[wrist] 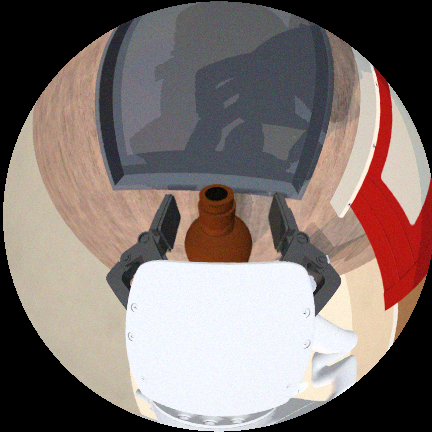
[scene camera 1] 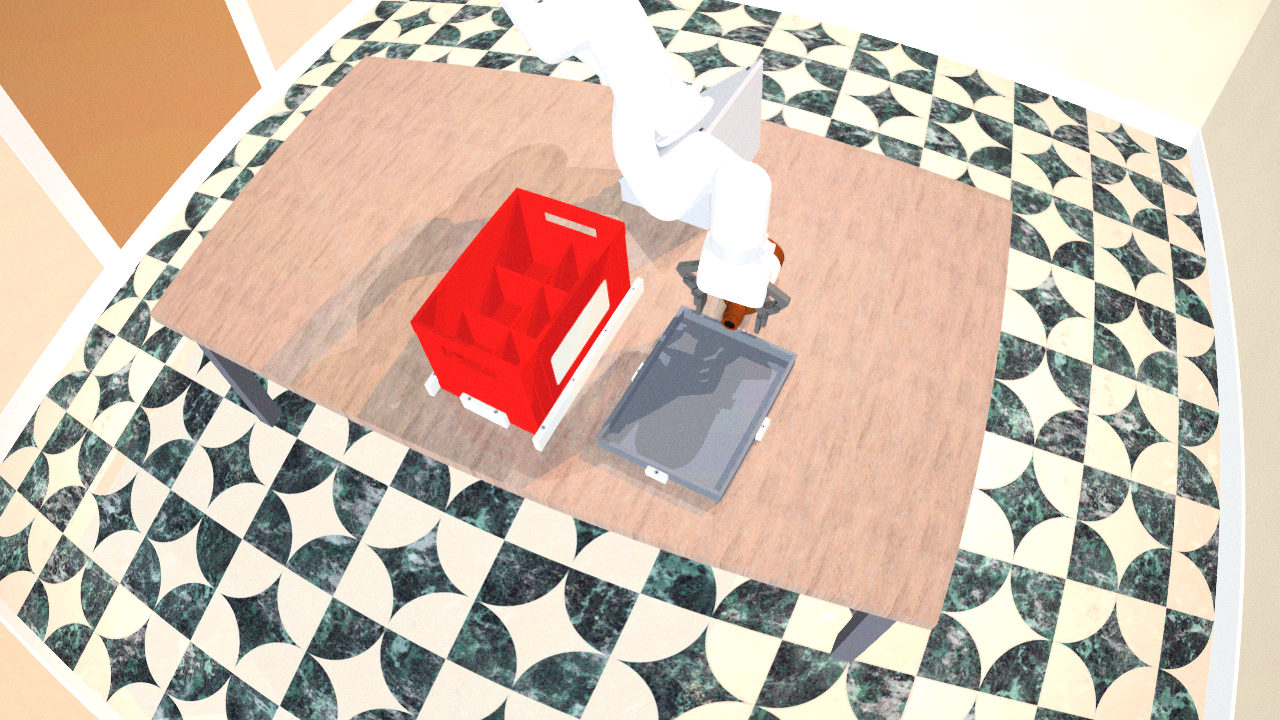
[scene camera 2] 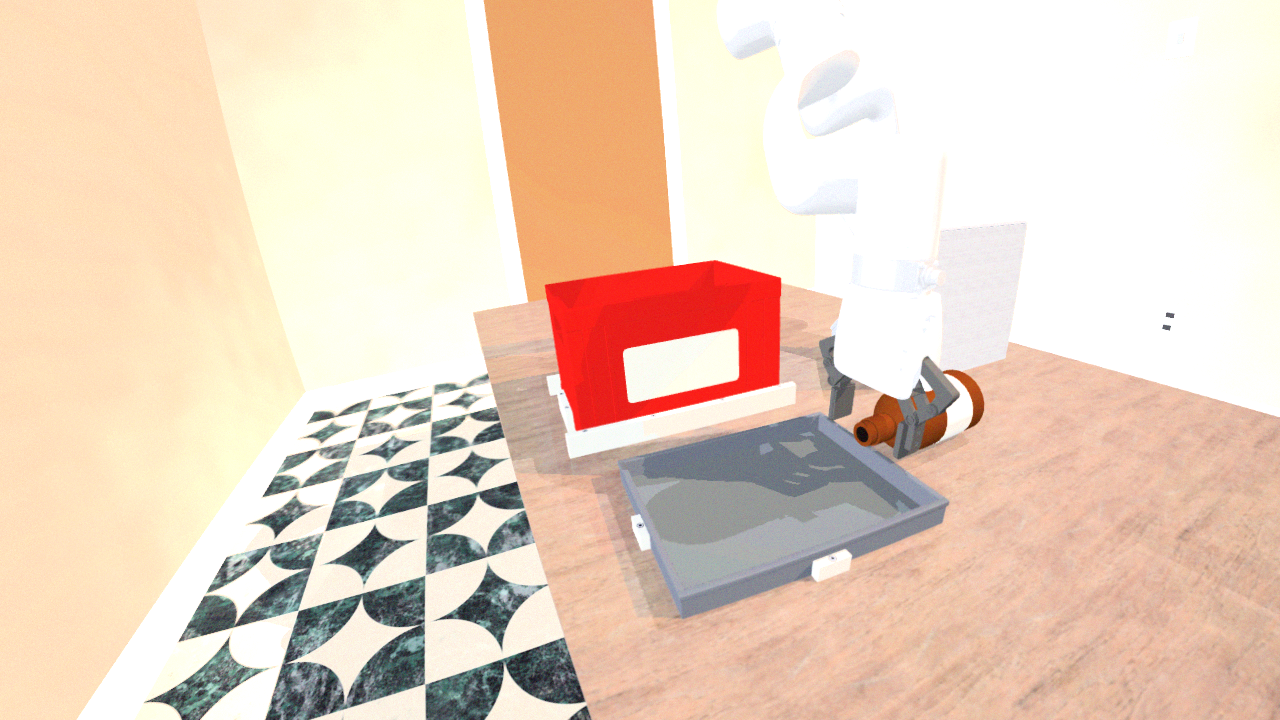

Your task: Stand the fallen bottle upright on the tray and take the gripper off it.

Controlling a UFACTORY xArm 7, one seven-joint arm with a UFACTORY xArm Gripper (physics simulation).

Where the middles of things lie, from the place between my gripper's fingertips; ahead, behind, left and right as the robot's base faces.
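Labels:
From my hand, the white strip [scene camera 2: 627, 432] is 14 cm ahead, 17 cm to the right and 1 cm below. The brown bottle [scene camera 2: 967, 411] sits 1 cm to the left of my hand, 1 cm above it and 6 cm behind it.

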